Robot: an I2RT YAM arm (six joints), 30 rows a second.
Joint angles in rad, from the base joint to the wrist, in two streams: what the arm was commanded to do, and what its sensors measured. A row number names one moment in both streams.
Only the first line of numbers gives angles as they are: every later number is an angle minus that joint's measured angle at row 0.
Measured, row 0:
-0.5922, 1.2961, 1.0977, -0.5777, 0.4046, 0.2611
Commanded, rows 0 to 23:
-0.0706, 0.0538, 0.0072, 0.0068, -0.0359, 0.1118
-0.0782, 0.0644, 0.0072, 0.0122, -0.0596, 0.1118
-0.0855, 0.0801, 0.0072, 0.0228, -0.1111, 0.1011
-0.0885, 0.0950, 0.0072, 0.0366, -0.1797, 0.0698
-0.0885, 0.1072, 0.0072, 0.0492, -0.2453, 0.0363
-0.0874, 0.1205, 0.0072, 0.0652, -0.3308, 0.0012
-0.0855, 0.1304, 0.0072, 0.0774, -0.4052, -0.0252
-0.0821, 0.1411, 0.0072, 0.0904, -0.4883, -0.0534
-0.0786, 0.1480, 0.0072, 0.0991, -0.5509, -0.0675
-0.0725, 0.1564, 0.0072, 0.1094, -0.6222, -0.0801
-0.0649, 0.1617, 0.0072, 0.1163, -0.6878, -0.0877
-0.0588, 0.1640, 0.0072, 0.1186, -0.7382, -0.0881
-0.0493, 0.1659, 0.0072, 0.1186, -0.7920, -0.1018
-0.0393, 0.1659, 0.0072, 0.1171, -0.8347, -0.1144
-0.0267, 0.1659, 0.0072, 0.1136, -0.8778, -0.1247
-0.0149, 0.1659, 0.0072, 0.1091, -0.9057, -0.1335
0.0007, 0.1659, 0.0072, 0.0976, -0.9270, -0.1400
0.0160, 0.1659, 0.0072, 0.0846, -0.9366, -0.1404
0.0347, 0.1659, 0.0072, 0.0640, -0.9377, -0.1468
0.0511, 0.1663, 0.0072, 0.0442, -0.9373, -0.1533
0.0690, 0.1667, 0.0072, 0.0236, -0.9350, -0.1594
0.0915, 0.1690, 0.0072, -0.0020, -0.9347, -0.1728
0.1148, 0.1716, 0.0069, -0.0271, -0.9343, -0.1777
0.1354, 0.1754, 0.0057, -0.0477, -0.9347, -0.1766
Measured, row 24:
0.0835, 0.1686, 0.0000, -0.0168, -0.8752, -0.1365
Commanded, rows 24 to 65:
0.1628, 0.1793, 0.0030, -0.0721, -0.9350, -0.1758
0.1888, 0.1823, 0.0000, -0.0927, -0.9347, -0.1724
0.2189, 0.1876, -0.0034, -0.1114, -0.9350, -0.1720
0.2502, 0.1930, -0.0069, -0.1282, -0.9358, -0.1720
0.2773, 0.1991, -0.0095, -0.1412, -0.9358, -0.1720
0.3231, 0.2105, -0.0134, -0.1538, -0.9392, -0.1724
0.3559, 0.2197, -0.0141, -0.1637, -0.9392, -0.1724
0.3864, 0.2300, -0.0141, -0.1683, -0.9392, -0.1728
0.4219, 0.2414, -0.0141, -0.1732, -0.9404, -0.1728
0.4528, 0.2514, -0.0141, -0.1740, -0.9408, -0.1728
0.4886, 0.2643, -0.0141, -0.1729, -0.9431, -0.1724
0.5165, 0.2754, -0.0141, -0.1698, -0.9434, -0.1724
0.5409, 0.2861, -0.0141, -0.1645, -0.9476, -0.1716
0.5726, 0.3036, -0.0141, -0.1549, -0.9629, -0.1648
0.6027, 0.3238, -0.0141, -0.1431, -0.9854, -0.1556
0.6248, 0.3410, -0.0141, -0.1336, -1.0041, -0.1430
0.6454, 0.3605, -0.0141, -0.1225, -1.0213, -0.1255
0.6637, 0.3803, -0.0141, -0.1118, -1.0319, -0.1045
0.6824, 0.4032, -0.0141, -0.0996, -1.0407, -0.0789
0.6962, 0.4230, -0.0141, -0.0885, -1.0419, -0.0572
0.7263, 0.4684, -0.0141, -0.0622, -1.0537, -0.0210
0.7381, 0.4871, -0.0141, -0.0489, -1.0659, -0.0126
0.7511, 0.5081, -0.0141, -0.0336, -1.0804, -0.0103
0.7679, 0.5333, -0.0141, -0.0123, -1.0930, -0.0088
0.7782, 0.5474, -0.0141, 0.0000, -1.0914, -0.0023
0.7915, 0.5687, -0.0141, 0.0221, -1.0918, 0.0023
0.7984, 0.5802, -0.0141, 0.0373, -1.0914, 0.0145
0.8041, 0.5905, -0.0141, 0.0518, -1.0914, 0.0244
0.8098, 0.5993, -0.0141, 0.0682, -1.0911, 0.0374
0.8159, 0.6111, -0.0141, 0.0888, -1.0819, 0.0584
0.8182, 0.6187, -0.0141, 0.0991, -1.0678, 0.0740
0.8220, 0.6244, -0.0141, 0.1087, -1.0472, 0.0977
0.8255, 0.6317, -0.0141, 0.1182, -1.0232, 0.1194
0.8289, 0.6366, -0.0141, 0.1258, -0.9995, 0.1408
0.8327, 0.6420, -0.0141, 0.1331, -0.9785, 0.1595
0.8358, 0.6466, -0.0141, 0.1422, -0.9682, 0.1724
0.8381, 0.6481, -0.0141, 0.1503, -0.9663, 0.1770
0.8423, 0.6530, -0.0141, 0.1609, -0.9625, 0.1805
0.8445, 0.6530, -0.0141, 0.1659, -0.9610, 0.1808
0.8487, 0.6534, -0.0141, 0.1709, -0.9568, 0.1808
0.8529, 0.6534, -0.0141, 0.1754, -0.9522, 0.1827
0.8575, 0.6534, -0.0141, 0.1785, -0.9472, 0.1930
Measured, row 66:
0.8384, 0.6397, -0.0099, 0.1720, -0.9747, 0.1496
